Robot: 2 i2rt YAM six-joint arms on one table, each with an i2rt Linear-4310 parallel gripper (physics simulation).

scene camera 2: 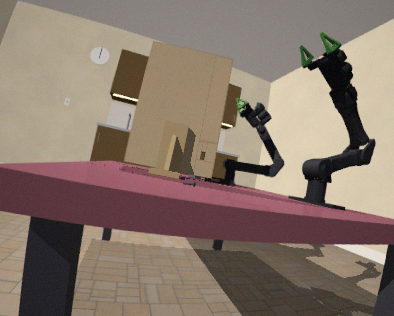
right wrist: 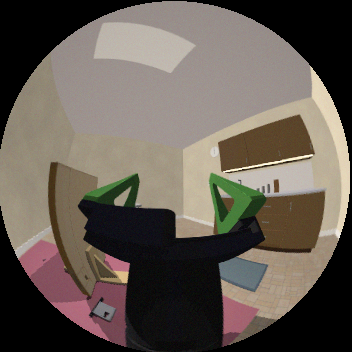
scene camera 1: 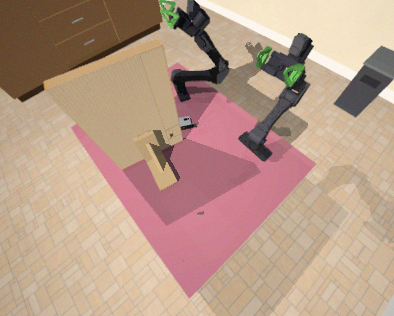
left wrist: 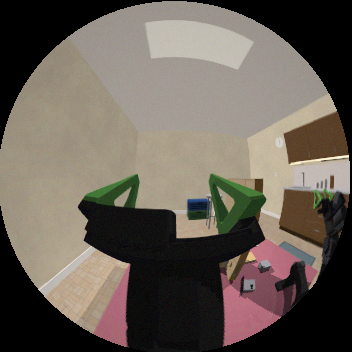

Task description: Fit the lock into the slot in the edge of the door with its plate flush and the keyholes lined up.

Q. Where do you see a tan wooden door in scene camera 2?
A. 181, 85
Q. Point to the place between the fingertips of the left gripper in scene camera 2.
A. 310, 39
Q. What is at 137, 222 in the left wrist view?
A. The left gripper.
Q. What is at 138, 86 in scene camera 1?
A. A tan wooden door.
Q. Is the right gripper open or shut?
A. Open.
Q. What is the left gripper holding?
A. Nothing.
